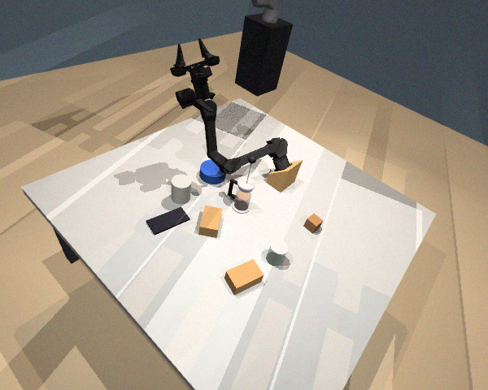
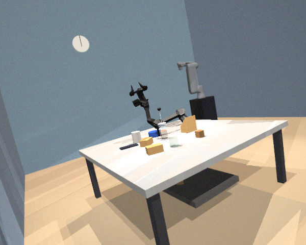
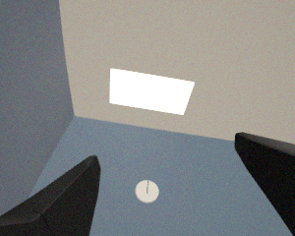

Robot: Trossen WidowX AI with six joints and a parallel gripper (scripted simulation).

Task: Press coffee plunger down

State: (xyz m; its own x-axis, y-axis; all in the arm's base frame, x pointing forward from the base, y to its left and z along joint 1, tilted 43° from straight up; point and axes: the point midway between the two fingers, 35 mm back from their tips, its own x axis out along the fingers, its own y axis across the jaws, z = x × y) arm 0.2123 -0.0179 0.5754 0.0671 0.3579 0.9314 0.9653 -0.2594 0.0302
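The coffee press is 30 mm ahead of my gripper tip, 400 mm to the left of it and 400 mm below it. From my gripper tip the other things lie so: pale cylinder: 200 mm ahead, 210 mm to the left, 480 mm below; then dark flat slab: 310 mm ahead, 280 mm to the left, 520 mm below; then blue disc: 190 mm to the left, 510 mm below.
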